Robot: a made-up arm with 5 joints. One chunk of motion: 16 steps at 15 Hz.
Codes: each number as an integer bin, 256 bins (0 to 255) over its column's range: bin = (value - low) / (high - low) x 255, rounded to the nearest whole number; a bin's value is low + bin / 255 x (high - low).
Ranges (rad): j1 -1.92..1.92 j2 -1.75..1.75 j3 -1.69..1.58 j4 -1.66..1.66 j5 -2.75..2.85
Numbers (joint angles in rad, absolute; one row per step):
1: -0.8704 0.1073 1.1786 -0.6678 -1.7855
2: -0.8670 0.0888 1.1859 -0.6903 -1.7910
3: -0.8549 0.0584 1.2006 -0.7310 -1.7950
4: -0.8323 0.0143 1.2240 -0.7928 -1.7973
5: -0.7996 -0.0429 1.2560 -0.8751 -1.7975
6: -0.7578 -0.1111 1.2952 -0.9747 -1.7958
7: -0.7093 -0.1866 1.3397 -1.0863 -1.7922
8: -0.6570 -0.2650 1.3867 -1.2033 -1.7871
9: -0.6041 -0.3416 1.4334 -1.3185 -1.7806
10: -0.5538 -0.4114 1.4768 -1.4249 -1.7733
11: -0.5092 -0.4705 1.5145 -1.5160 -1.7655
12: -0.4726 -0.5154 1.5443 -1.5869 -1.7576
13: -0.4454 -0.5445 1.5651 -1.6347 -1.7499
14: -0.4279 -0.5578 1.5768 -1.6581 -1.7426
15: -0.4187 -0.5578 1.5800 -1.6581 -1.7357
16: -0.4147 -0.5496 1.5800 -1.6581 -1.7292
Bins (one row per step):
1: 70 135 224 76 44
2: 70 134 224 74 44
3: 71 132 225 71 43
4: 72 129 227 67 43
5: 74 124 230 60 43
6: 77 119 233 53 43
7: 80 114 236 44 44
8: 84 108 240 35 44
9: 87 103 244 26 44
10: 91 98 247 18 44
11: 94 93 250 11 45
12: 96 90 252 6 45
13: 98 88 254 2 46
14: 99 87 255 0 46
15: 100 87 255 0 46
16: 100 87 255 0 46

